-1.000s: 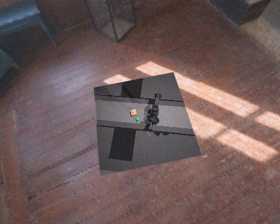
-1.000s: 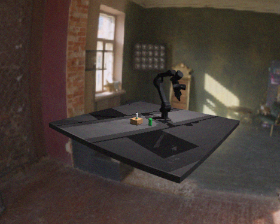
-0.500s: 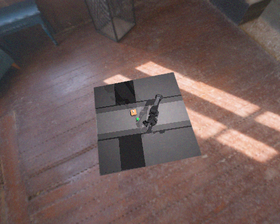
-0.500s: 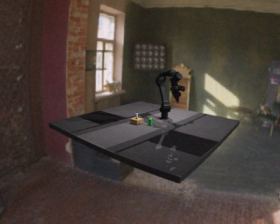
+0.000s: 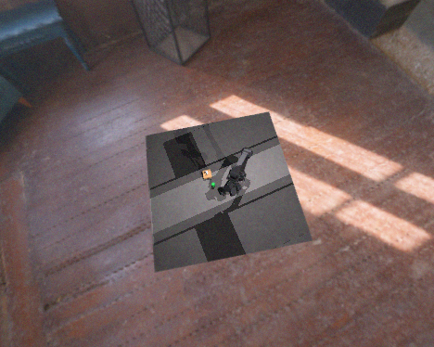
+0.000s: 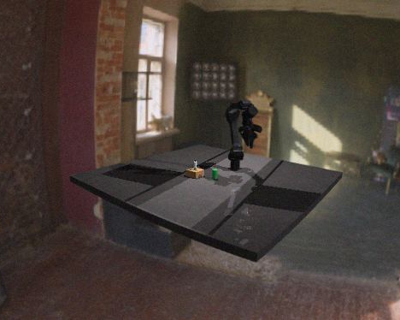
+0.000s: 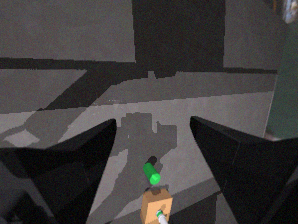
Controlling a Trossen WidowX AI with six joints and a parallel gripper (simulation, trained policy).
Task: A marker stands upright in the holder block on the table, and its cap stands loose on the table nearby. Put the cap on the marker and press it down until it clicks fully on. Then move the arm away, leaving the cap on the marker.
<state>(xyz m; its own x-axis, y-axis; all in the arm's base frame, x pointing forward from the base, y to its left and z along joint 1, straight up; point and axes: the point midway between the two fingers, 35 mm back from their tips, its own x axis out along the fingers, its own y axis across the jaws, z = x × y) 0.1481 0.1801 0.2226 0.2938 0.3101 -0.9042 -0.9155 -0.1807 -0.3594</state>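
Now: the green cap 170 mm below my gripper tip, 160 mm to the right of it and 100 mm ahead of it. Round my gripper tip: tan holder block 280 mm to the right, 170 mm below, 140 mm ahead.
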